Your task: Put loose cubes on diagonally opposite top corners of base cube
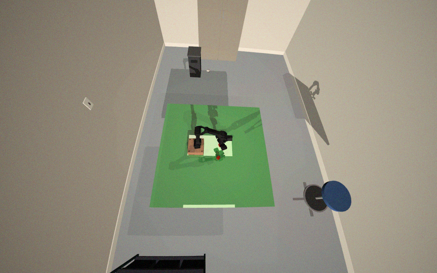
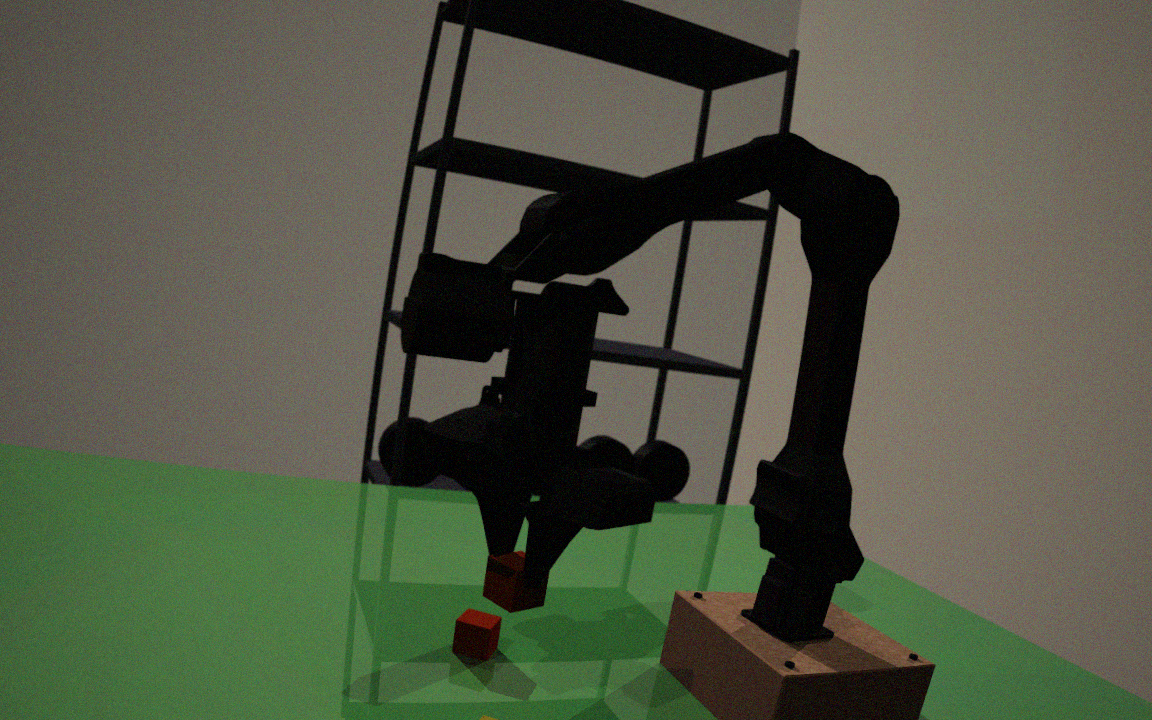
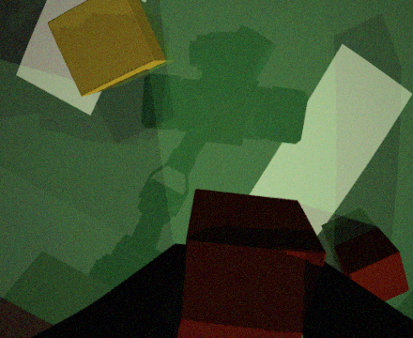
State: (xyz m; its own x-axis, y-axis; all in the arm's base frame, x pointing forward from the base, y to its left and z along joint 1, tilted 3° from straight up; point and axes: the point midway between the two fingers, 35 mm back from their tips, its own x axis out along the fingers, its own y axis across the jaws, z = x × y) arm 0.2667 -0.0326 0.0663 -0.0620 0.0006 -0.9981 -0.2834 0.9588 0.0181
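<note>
My gripper tip is now 40 mm short of the yellow cube, 80 mm to the right of it and 100 mm above it.
</note>
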